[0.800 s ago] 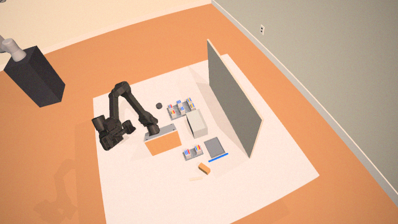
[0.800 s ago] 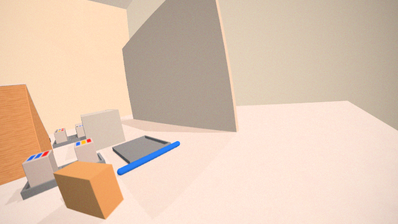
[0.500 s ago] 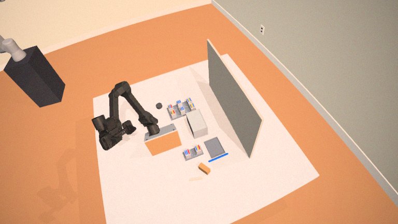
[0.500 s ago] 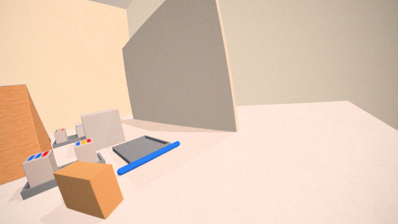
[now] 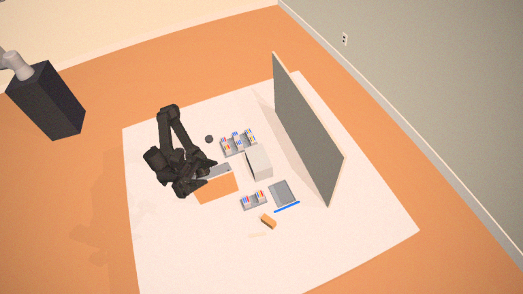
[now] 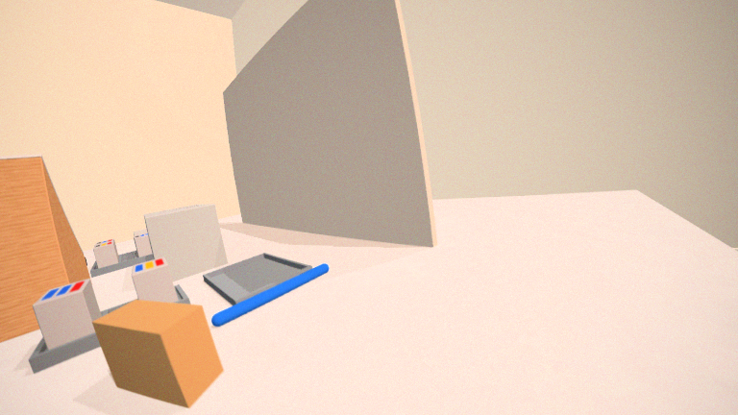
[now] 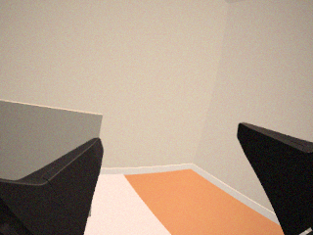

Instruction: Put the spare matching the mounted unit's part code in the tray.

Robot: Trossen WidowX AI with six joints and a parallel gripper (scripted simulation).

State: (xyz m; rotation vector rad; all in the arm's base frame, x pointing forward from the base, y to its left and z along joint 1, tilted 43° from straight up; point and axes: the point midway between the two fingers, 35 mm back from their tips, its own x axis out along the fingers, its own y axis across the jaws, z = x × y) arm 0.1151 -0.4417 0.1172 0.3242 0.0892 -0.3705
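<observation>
Now: gripper tip 48 cm above the grey spare block, 46 cm to the right of it and 19 cm short of it. From my gripper tip the other things lie so: blue rod 52 cm below, 26 cm ahead, 4 cm to the left; grey tray 53 cm below, 25 cm ahead, 12 cm to the left; orange block 51 cm below, 15 cm ahead, 2 cm to the right.
</observation>
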